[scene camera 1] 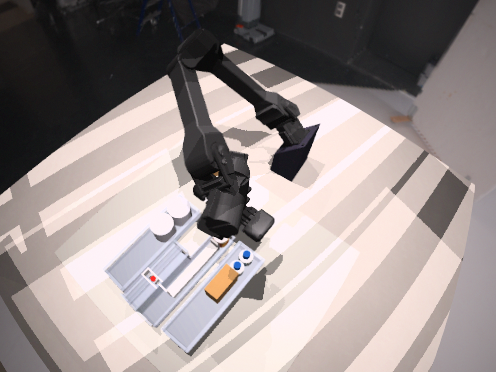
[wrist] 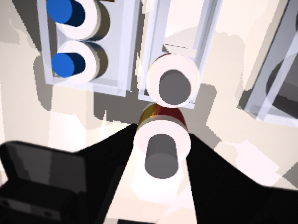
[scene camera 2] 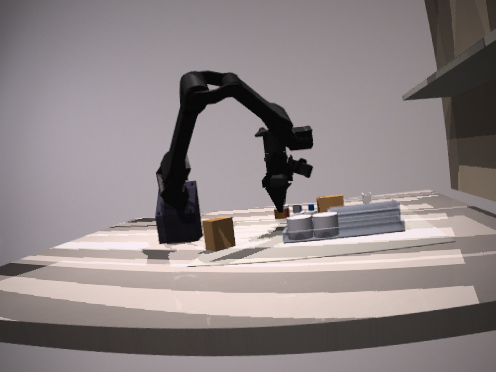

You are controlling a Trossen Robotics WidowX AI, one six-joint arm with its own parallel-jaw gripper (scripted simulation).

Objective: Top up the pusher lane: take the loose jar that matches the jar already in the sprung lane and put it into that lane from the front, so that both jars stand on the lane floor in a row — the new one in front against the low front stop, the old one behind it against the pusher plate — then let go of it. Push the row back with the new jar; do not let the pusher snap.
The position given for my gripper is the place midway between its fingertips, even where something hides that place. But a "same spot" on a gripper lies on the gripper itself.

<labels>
My gripper shows in scene camera 1, in the wrist view and in scene camera 2 (281, 211). One and the same spot on my gripper: (wrist: 45, 178) is (scene camera 1: 241, 225).
</labels>
